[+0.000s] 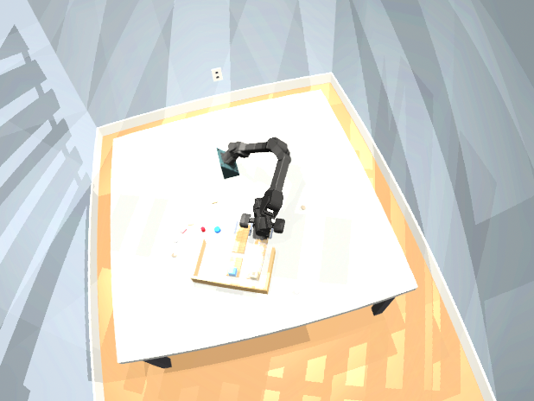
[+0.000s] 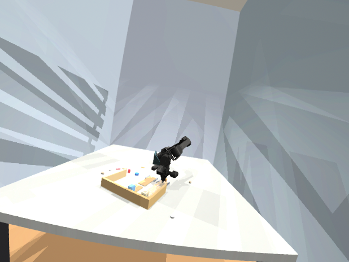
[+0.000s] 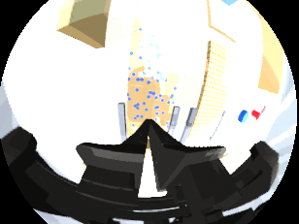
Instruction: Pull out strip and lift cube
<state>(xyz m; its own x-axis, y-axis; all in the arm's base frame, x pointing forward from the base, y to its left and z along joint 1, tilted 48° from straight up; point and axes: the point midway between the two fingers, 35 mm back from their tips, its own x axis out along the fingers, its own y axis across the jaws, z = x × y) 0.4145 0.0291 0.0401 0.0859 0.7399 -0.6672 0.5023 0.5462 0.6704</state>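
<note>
My gripper tip is 80 mm short of the dotted strip and 50 mm to the left of it. The rest, counted from my gripper tip: labelled cube (180 mm ahead, 100 mm to the right, 20 mm above); then blue disc (90 mm behind, 190 mm to the right); then red disc (110 mm behind, 250 mm to the right, 10 mm above).
</note>
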